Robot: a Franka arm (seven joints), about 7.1 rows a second.
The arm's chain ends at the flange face. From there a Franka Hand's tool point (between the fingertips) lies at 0.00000 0.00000 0.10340 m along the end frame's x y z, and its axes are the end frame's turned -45 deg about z.
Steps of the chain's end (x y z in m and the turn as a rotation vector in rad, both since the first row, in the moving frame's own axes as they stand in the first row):
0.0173 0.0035 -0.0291 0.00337 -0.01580 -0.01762
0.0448 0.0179 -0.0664 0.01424 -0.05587 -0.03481
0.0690 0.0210 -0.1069 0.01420 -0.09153 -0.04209
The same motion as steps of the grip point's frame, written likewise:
0.0088 0.0133 -0.0291 0.01356 -0.00879 -0.01762
0.0159 0.0393 -0.0666 0.04958 -0.02944 -0.03481
0.0281 0.0560 -0.1073 0.07476 -0.05468 -0.04209

